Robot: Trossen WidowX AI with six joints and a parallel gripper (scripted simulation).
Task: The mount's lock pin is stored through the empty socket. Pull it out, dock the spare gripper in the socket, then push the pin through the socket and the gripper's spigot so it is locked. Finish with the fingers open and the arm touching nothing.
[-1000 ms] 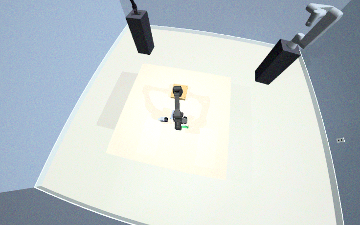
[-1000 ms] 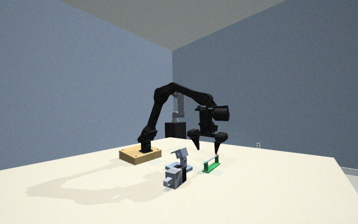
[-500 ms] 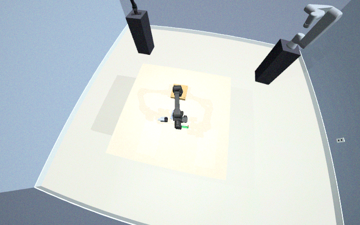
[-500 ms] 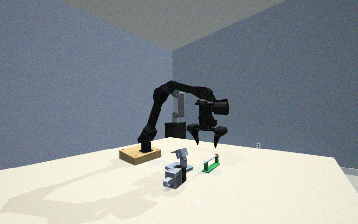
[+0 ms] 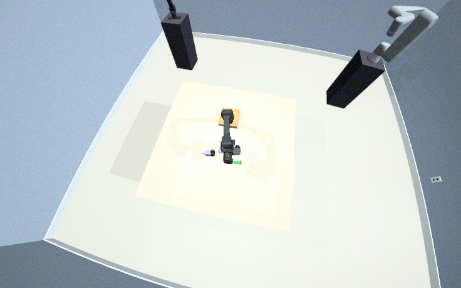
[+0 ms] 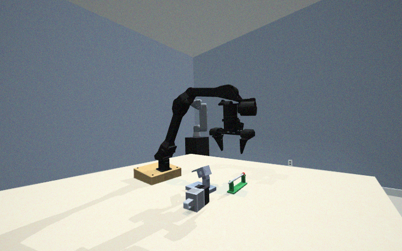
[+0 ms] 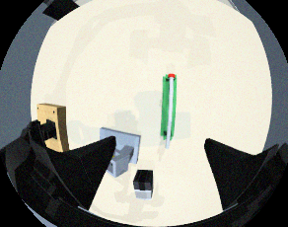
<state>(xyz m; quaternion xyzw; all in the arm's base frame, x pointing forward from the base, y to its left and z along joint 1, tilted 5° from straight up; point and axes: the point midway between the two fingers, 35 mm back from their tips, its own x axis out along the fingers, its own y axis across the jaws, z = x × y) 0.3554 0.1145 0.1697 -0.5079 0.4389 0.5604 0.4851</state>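
Now: the spare gripper 210 mm to the right of my gripper tip and 130 mm below it. Round my gripper tip: green cradle 10 mm ahead, 30 mm to the left, 140 mm below; then grey mount 90 mm behind, 90 mm to the right, 110 mm below.
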